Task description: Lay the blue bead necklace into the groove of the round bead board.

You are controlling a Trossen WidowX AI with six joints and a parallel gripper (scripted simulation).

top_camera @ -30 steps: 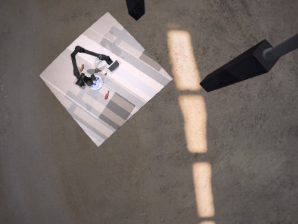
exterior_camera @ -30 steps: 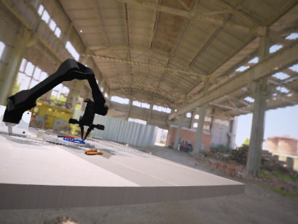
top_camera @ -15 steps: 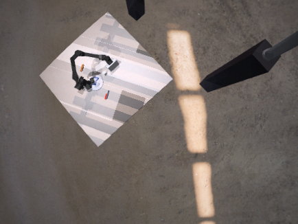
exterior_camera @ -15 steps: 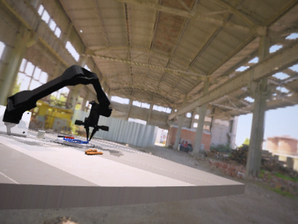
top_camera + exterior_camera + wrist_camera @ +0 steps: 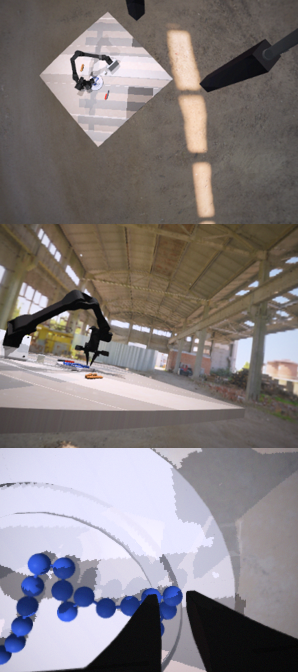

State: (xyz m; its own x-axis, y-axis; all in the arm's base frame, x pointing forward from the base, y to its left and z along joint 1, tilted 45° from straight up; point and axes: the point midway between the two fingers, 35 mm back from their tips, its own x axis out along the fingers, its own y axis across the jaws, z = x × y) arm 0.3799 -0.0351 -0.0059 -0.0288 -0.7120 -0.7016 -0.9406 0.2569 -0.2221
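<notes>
The round white bead board is 7 cm behind my gripper tip, 1 cm to the left of it and 1 cm below it. Round my gripper tip: small white block: 24 cm behind, 2 cm to the left; then red pen-like object: 24 cm to the left, 5 cm behind, 2 cm below.
</notes>
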